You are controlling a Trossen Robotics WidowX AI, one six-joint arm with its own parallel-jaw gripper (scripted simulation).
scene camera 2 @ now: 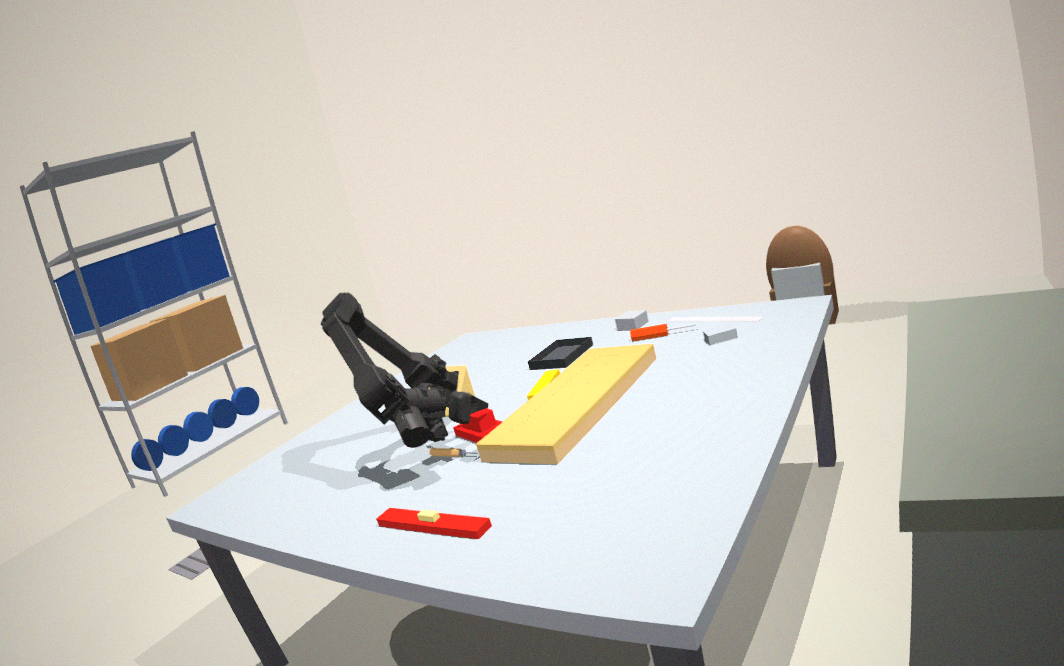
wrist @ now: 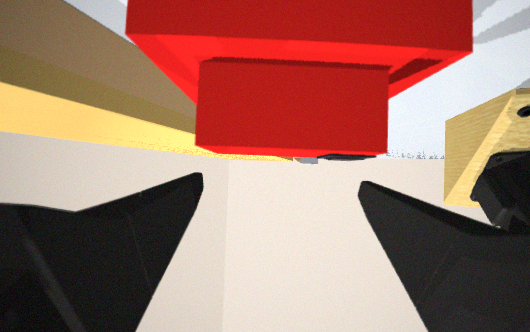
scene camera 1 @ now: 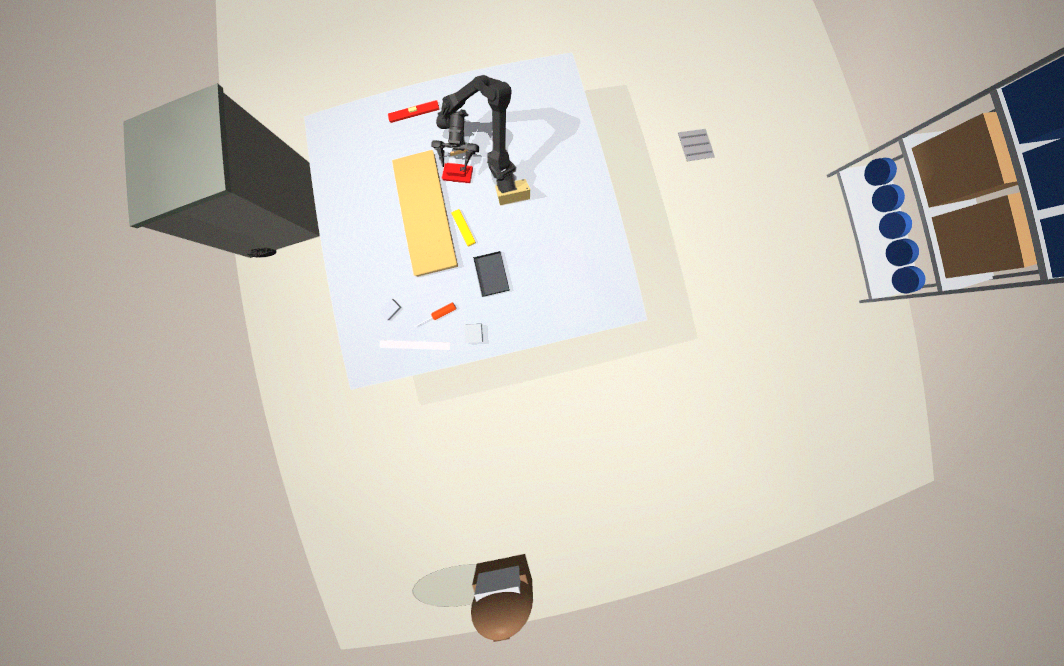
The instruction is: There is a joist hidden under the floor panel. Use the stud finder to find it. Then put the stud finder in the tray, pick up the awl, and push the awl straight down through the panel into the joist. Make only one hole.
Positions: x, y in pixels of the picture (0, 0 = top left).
Labels:
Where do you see a red spirit level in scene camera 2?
432, 522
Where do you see a dark grey tray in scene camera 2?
561, 353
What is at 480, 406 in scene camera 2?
My gripper.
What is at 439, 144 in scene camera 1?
My gripper.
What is my gripper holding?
Nothing.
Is my gripper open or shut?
Open.

